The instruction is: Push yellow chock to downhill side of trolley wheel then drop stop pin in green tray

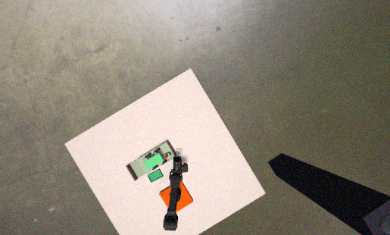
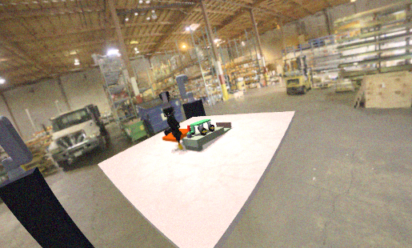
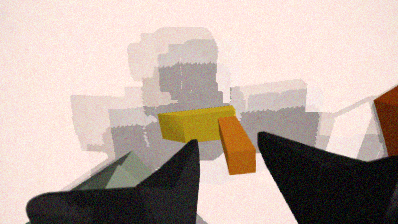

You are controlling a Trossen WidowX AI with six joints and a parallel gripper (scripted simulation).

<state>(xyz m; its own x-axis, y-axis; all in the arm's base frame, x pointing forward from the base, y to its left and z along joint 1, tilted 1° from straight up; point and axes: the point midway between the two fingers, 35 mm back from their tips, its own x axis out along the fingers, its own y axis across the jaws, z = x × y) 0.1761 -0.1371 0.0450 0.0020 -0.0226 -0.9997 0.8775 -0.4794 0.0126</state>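
My gripper tip is now 20 mm short of the yellow chock, 10 mm to the left of it and 20 mm above it. Round my gripper tip: trolley: 160 mm ahead, 120 mm to the left, 70 mm above; red-headed stop pin: 130 mm ahead, 20 mm to the left, 80 mm above; green tray: 30 mm ahead, 230 mm to the left, 50 mm below.
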